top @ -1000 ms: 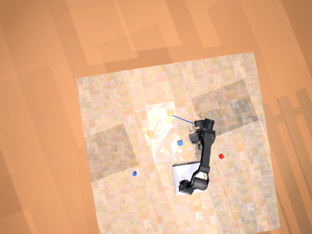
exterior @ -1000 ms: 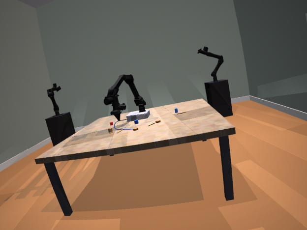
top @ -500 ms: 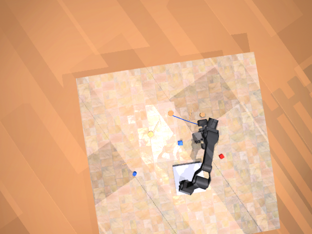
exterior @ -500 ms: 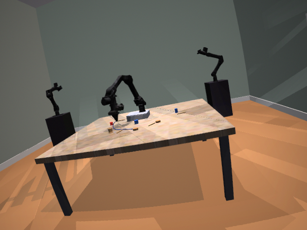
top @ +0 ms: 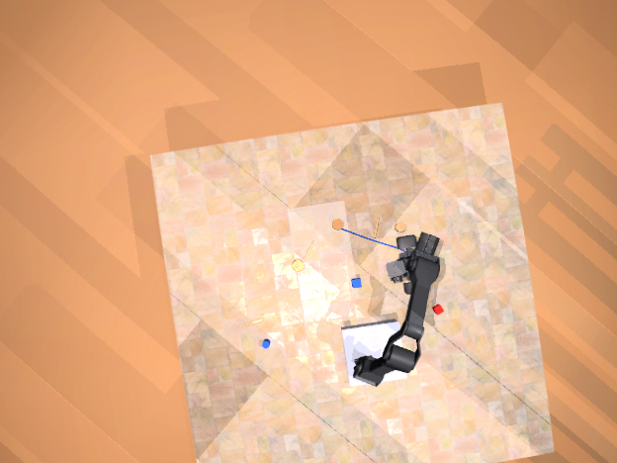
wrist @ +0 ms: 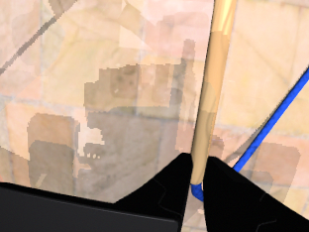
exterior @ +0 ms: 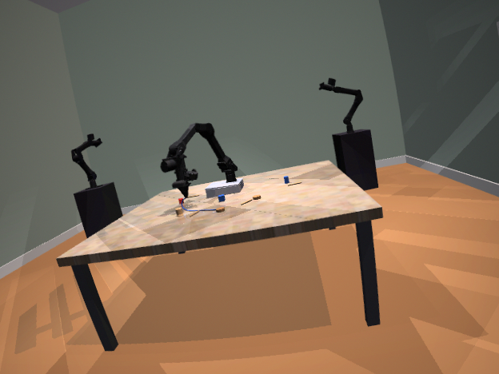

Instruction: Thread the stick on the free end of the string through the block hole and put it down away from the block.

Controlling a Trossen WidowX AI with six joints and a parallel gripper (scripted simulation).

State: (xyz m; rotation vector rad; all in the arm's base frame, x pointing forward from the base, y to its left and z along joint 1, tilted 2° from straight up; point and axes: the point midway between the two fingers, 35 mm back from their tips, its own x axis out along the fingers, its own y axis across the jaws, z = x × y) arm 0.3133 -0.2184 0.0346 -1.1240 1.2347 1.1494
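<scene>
The blue cube is 17 cm to the left of my gripper tip, 4 cm below it and 3 cm behind it. From my gripper tip the other things lie so: thin wooden stick 2 cm to the left; then red cube 20 cm behind, 9 cm to the right, 5 cm below; then wooden block 12 cm ahead, 4 cm below, 2 cm to the right.
</scene>
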